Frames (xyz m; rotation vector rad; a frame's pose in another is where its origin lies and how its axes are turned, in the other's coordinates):
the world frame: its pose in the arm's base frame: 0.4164 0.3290 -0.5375 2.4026 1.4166 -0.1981
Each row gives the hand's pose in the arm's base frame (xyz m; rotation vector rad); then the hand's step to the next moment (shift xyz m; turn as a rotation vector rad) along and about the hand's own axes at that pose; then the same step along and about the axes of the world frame.
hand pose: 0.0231 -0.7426 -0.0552 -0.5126 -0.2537 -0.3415
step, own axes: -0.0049 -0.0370 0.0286 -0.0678 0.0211 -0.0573
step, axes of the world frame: -0.0341 -0.0050 -0.0320 0.0046 -0.0589 0.0695
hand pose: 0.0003 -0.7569 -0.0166 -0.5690 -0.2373 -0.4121
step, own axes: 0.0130 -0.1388 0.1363 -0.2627 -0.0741 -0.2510
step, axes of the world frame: -0.1110 -0.0005 -0.1603 -0.1400 -0.2143 0.2683
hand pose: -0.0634 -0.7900 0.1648 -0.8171 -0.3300 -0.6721
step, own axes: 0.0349 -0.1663 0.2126 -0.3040 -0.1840 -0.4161
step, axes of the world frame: -0.0628 -0.0502 -0.2600 -0.3035 -0.2447 0.3839
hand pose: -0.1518 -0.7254 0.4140 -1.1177 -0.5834 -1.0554
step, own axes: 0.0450 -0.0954 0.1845 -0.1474 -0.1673 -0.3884
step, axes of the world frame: 0.0559 -0.0724 -0.1918 -0.3274 -0.1276 0.2777
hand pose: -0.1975 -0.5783 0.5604 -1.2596 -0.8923 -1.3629
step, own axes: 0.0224 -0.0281 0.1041 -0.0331 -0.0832 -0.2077
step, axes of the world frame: 0.0688 -0.0382 -0.0771 -0.1913 -0.0456 0.1117
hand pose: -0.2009 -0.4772 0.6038 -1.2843 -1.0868 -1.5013
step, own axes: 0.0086 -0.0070 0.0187 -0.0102 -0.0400 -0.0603
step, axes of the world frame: 0.0115 -0.0090 -0.0161 -0.0592 -0.0287 0.0319
